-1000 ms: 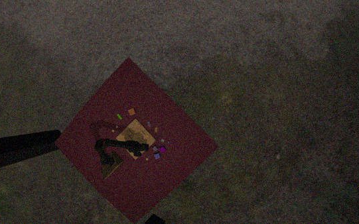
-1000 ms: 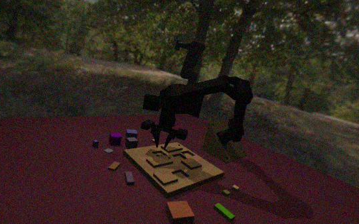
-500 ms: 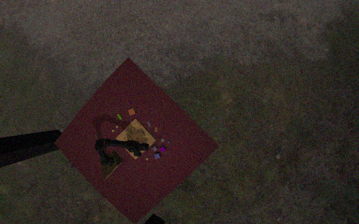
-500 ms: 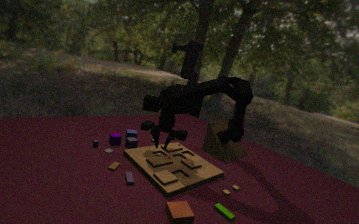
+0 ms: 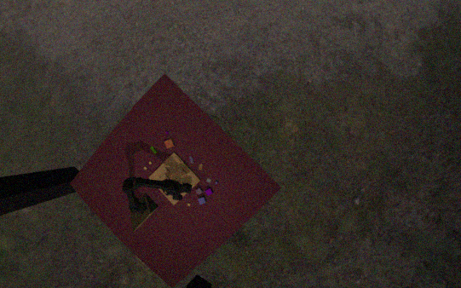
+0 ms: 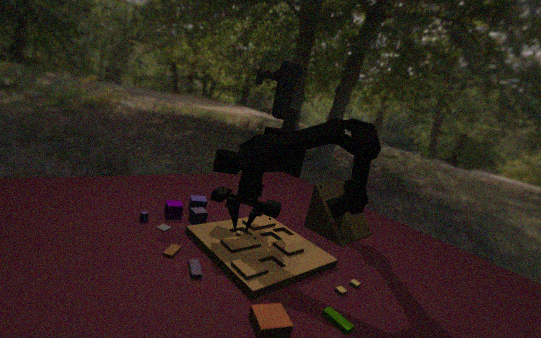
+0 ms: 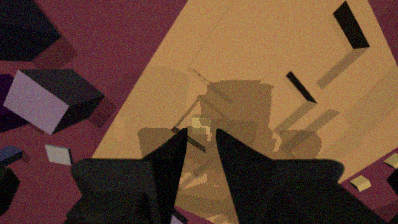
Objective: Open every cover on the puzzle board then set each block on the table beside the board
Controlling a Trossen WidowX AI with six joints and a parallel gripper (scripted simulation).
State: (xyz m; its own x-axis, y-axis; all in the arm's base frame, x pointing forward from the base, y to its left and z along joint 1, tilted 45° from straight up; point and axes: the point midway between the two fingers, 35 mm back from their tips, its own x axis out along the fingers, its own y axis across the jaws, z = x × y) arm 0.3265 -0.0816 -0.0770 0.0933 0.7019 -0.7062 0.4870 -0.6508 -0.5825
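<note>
Right now my gripper tip is 130 mm to the left of the dark block, 40 mm short of it and 10 mm above it. Round my gripper tip: magenta cube (200 mm to the right, 90 mm ahead, 10 mm below); then flat orange tile (190 mm ahead, 30 mm to the right, 30 mm below); then grey bar (190 mm ahead, 60 mm to the left, 20 mm below).
</note>
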